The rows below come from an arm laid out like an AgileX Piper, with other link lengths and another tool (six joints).
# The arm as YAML. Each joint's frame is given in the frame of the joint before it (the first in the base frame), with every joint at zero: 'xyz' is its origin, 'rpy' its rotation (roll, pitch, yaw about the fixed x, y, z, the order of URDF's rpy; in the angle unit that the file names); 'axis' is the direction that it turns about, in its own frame. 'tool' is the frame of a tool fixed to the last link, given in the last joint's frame.
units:
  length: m
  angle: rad
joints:
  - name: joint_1
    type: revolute
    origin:
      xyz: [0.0, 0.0, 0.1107]
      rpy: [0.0, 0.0, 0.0]
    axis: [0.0, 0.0, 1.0]
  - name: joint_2
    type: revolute
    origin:
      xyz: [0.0, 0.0, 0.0]
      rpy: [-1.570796, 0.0, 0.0]
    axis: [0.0, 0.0, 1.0]
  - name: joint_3
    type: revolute
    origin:
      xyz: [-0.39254, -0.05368, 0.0]
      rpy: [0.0, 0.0, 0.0]
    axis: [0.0, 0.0, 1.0]
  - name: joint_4
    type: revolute
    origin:
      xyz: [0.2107, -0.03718, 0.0]
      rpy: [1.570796, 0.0, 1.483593]
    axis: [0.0, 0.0, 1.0]
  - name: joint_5
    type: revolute
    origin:
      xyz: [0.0, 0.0, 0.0]
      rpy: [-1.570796, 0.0, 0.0]
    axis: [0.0, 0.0, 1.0]
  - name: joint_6
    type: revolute
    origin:
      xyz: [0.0, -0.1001, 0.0]
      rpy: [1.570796, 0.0, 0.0]
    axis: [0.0, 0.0, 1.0]
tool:
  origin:
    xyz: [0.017, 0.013, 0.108]
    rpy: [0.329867, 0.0, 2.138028]
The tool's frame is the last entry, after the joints.
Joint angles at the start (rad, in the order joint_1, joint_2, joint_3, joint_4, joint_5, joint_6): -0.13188 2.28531 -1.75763 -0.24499 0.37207 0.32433
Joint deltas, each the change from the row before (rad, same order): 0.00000 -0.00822 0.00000 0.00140 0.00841 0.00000; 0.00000 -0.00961 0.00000 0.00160 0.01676 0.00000; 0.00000 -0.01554 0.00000 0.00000 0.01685 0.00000; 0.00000 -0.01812 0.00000 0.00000 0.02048 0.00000; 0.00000 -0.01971 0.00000 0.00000 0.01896 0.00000; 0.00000 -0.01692 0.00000 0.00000 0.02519 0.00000; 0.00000 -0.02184 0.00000 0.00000 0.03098 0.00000; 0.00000 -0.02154 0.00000 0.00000 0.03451 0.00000; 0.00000 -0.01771 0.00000 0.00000 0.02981 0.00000; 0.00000 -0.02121 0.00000 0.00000 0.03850 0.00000
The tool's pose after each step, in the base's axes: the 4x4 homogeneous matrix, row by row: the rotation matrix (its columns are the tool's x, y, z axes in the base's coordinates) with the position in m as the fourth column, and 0 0 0 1 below. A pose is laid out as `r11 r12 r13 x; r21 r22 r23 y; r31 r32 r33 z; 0 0 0 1`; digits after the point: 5 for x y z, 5 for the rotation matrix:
0.59140 0.63679 0.49473 0.62463; 0.71231 -0.70011 0.04965 -0.08700; 0.37798 0.32303 -0.86763 0.14131; 0 0 0 1
0.59697 0.63587 0.48917 0.62162; 0.70949 -0.70308 0.04810 -0.08721; 0.37451 0.31835 -0.87086 0.14520; 0 0 0 1
0.59997 0.63360 0.48845 0.61829; 0.70784 -0.70494 0.04498 -0.08753; 0.37283 0.31876 -0.87143 0.15277; 0 0 0 1
0.60391 0.63104 0.48691 0.61412; 0.70573 -0.70728 0.04133 -0.08789; 0.37046 0.31866 -0.87248 0.16142; 0 0 0 1
0.60649 0.62771 0.48801 0.60994; 0.70385 -0.70935 0.03767 -0.08818; 0.36981 0.32064 -0.87203 0.17119; 0 0 0 1
0.61330 0.62617 0.48143 0.60474; 0.70082 -0.71253 0.03395 -0.08859; 0.36430 0.31658 -0.87582 0.17837; 0 0 0 1
0.62126 0.62384 0.47420 0.59806; 0.69700 -0.71647 0.02940 -0.08903; 0.35809 0.31225 -0.87993 0.18775; 0 0 0 1
0.63103 0.62196 0.46364 0.59059; 0.69244 -0.72105 0.02483 -0.08949; 0.34975 0.30537 -0.88568 0.19641; 0 0 0 1
0.63969 0.62048 0.45366 0.58402; 0.68832 -0.72510 0.02115 -0.08984; 0.34207 0.29873 -0.89092 0.20329; 0 0 0 1
0.65127 0.61883 0.43919 0.57545; 0.68273 -0.73047 0.01683 -0.09025; 0.33123 0.28889 -0.89824 0.21112; 0 0 0 1

